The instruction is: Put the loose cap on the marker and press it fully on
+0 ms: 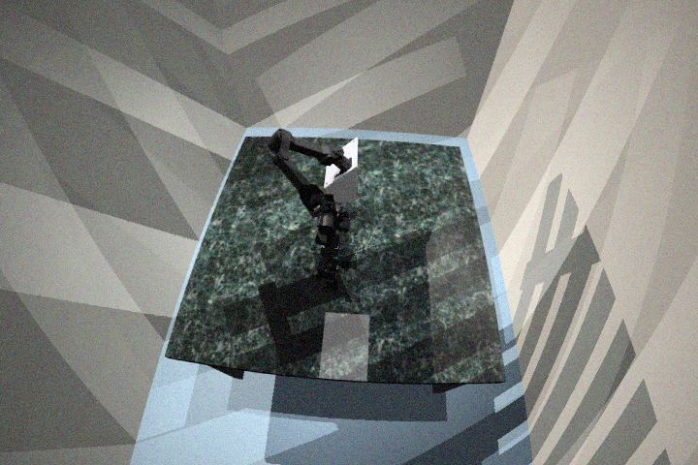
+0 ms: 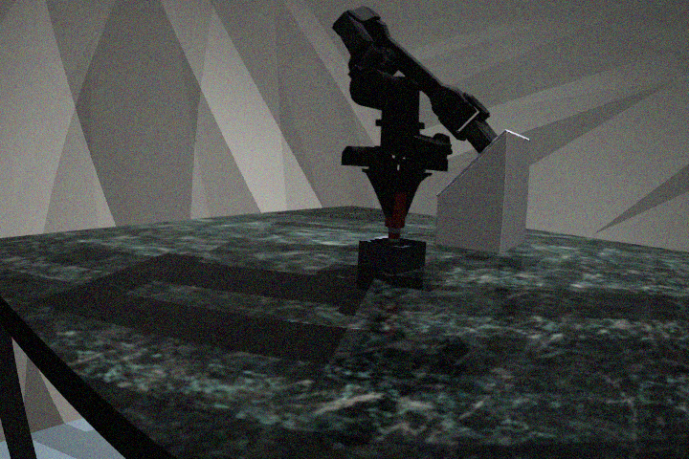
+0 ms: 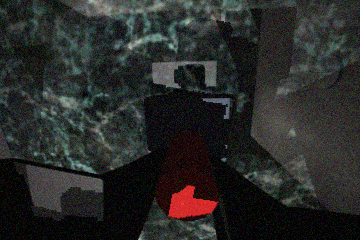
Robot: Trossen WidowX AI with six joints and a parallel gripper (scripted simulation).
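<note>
The red cap is 10 mm above my gripper tip. Also, from my gripper tip: dark holder block (60 mm below).
</note>
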